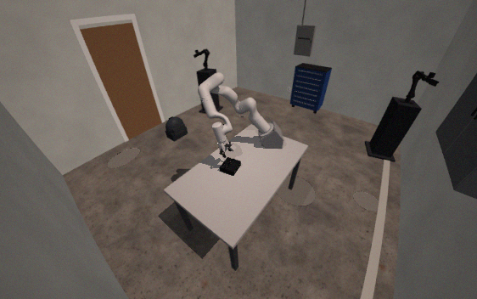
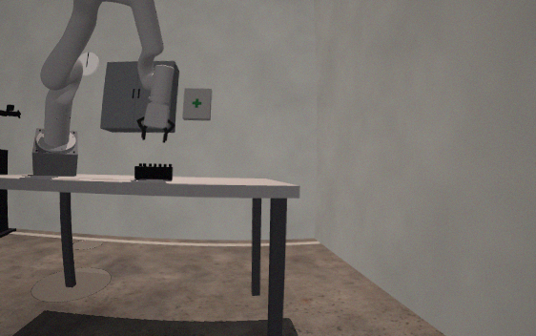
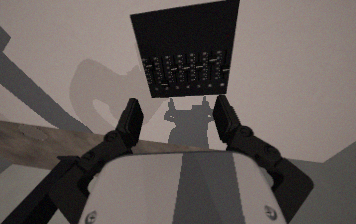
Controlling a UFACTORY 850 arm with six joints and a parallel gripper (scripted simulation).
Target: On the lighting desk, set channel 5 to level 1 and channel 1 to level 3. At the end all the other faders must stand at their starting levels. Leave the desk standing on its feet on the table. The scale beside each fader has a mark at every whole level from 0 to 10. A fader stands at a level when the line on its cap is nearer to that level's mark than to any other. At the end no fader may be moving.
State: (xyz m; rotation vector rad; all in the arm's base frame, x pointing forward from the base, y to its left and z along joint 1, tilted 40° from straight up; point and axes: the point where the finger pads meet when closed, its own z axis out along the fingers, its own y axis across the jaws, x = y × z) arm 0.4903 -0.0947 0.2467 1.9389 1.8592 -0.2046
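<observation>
Now: the channel 1 fader cap 60 mm behind my hand, 30 mm to the left of it and 110 mm below it. Also, from my hand: channel 5 fader cap: 30 mm ahead, 20 mm to the left, 110 mm below; then channel 2 fader cap: 40 mm behind, 10 mm to the right, 110 mm below.
</observation>
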